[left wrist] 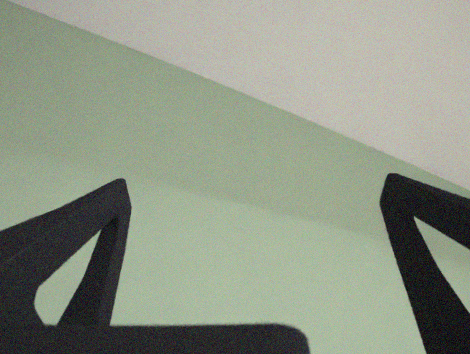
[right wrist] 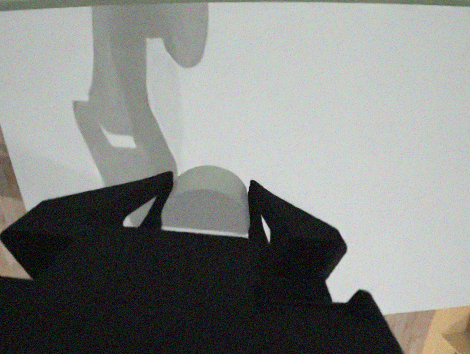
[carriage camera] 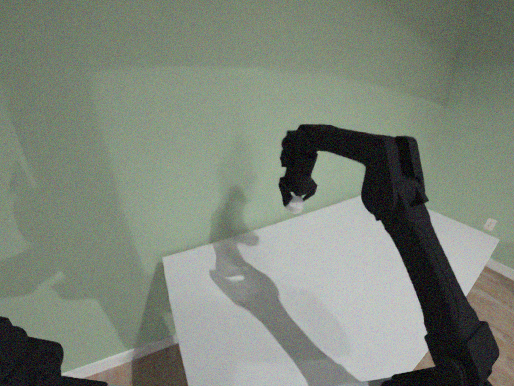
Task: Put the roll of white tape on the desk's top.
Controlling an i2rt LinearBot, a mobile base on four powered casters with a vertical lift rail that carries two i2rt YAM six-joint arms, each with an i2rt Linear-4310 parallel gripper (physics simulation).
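Places are measured from the left arm's base along level axes (x ahead, y right, z down), in millimetres.
Where they show: left gripper, fingertip midpoint: (left wrist: 257,190); right gripper, fingertip midpoint: (right wrist: 211,183) (carriage camera: 291,204).
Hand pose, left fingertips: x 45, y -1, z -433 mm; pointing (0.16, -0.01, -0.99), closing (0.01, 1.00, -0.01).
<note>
After its pixels a point has its place.
The roll of white tape (carriage camera: 295,204) {x 480, y 469, z -123 mm} (right wrist: 206,207) {x 507, y 467, z -132 mm} is between the fingers of my right gripper (carriage camera: 296,200) {x 514, y 465, z -106 mm} (right wrist: 211,183) {x 514, y 465, z -106 mm}, which is shut on it. In the right wrist view its rounded top shows between the fingertips, and its lower part is hidden by the gripper body. The desk's white top (carriage camera: 380,280) {x 394, y 806, z 163 mm} (right wrist: 325,125) {x 651, y 645, z 163 mm} lies beneath; in the right wrist view the roll appears over it, held above the surface. My left gripper (left wrist: 257,190) {x 45, y -1, z -433 mm} is open and empty, with green wall and pale ceiling behind its fingers.
A green wall (carriage camera: 175,150) {x 659, y 46, z -263 mm} (left wrist: 240,150) {x 641, y 10, z -1181 mm} stands along the desk's far edge. The right arm's shadow falls across the desk and wall. A white outlet (carriage camera: 490,224) {x 1109, y 2527, z 480 mm} is on the wall at the right. Wooden floor (carriage camera: 495,295) {x 679, y 2308, z 883 mm} shows beside the desk. A yellowish wooden object (right wrist: 442,325) {x -97, y 2672, z 811 mm} shows at lower right.
</note>
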